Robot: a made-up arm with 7 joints.
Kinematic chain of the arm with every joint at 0, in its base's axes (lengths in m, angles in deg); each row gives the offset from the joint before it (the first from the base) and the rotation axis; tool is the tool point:
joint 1: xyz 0 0 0.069 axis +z
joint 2: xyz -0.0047 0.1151 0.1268 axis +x
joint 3: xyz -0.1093 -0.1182 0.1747 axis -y
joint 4: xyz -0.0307 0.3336 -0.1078 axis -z
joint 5: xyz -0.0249 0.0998 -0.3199 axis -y
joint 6: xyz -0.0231 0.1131 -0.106 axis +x
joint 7: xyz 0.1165 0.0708 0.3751 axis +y
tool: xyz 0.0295 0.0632 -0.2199
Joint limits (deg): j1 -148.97..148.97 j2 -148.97..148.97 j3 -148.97..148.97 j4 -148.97..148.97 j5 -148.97..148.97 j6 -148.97..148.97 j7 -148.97..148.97
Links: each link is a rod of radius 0.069 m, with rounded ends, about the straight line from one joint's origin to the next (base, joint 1, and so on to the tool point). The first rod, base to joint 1, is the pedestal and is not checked.
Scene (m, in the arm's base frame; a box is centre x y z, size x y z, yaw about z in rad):
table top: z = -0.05
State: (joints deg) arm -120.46 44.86 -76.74 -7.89 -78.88 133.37 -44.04
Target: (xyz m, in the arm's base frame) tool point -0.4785 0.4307 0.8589
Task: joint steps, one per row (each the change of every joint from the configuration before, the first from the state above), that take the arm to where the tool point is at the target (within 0.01 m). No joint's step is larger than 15 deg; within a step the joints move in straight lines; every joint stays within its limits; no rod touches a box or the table.
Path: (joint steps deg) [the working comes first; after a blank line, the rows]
Joints at the target: -84.67 50.12 -123.89 -3.43 -98.35 148.97 -53.72
Straight joint move there: clear.

1: 8.95 1.31 -11.79 1.11 -4.87 3.90 -2.42
2: 8.95 1.32 -11.79 1.12 -4.87 3.90 -2.42
3: 8.94 1.31 -11.79 1.11 -4.87 3.90 -2.42
4: 8.95 1.32 -11.78 1.12 -4.86 3.90 -2.42

